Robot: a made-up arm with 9 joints. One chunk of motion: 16 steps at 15 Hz.
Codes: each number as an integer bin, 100 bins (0 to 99) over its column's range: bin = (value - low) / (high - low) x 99, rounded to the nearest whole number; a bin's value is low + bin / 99 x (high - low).
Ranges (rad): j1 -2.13..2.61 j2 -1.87..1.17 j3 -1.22..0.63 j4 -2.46..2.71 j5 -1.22..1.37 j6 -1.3..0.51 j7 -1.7..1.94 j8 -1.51..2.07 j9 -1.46..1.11
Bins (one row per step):
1: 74 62 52 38 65 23 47 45 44
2: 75 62 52 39 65 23 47 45 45
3: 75 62 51 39 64 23 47 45 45
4: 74 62 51 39 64 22 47 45 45
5: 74 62 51 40 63 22 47 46 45
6: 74 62 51 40 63 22 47 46 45
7: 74 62 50 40 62 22 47 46 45
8: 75 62 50 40 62 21 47 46 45
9: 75 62 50 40 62 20 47 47 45
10: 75 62 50 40 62 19 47 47 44
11: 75 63 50 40 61 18 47 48 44
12: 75 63 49 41 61 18 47 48 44
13: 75 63 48 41 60 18 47 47 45
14: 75 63 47 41 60 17 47 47 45
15: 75 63 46 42 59 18 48 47 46
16: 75 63 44 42 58 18 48 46 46
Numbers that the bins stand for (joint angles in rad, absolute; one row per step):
1: 1.4130 0.0338 -0.2483 -0.4756 0.4805 -0.8795 0.0281 0.1173 -0.3178
2: 1.4609 0.0338 -0.2483 -0.4233 0.4805 -0.8795 0.0281 0.1173 -0.2918
3: 1.4609 0.0338 -0.2670 -0.4233 0.4543 -0.8795 0.0281 0.1173 -0.2918
4: 1.4130 0.0338 -0.2670 -0.4233 0.4543 -0.8978 0.0281 0.1173 -0.2918
5: 1.4130 0.0338 -0.2670 -0.3711 0.4282 -0.8978 0.0281 0.1534 -0.2918
6: 1.4130 0.0338 -0.2670 -0.3711 0.4282 -0.8978 0.0281 0.1534 -0.2918
7: 1.4130 0.0338 -0.2857 -0.3711 0.4020 -0.8978 0.0281 0.1534 -0.2918
8: 1.4609 0.0338 -0.2857 -0.3711 0.4020 -0.9161 0.0281 0.1534 -0.2918
9: 1.4609 0.0338 -0.2857 -0.3711 0.4020 -0.9343 0.0281 0.1896 -0.2918
10: 1.4609 0.0338 -0.2857 -0.3711 0.4020 -0.9526 0.0281 0.1896 -0.3178
11: 1.4609 0.0645 -0.2857 -0.3711 0.3759 -0.9709 0.0281 0.2258 -0.3178
12: 1.4609 0.0645 -0.3043 -0.3189 0.3759 -0.9709 0.0281 0.2258 -0.3178
13: 1.4609 0.0645 -0.3230 -0.3189 0.3497 -0.9709 0.0281 0.1896 -0.2918
14: 1.4609 0.0645 -0.3417 -0.3189 0.3497 -0.9892 0.0281 0.1896 -0.2918
15: 1.4609 0.0645 -0.3604 -0.2667 0.3235 -0.9709 0.0648 0.1896 -0.2659
16: 1.4609 0.0645 -0.3978 -0.2667 0.2974 -0.9709 0.0648 0.1534 -0.2659

